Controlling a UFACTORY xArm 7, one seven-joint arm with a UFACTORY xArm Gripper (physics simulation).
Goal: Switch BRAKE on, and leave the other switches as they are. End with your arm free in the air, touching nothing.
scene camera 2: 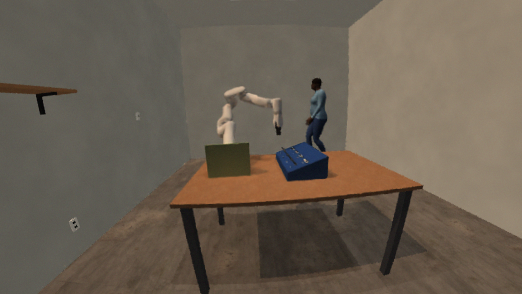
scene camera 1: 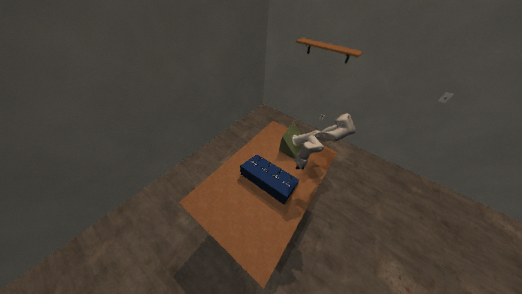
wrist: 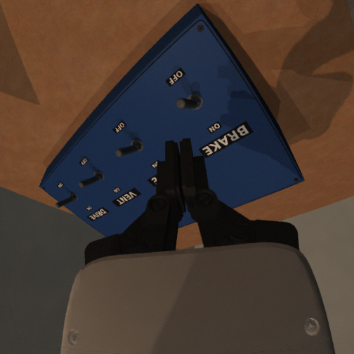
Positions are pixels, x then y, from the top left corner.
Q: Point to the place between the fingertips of the gripper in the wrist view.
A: At 180, 154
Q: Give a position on a blue switch box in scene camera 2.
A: At 311, 164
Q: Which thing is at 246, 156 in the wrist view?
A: A blue switch box.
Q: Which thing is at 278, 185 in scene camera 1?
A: A blue switch box.
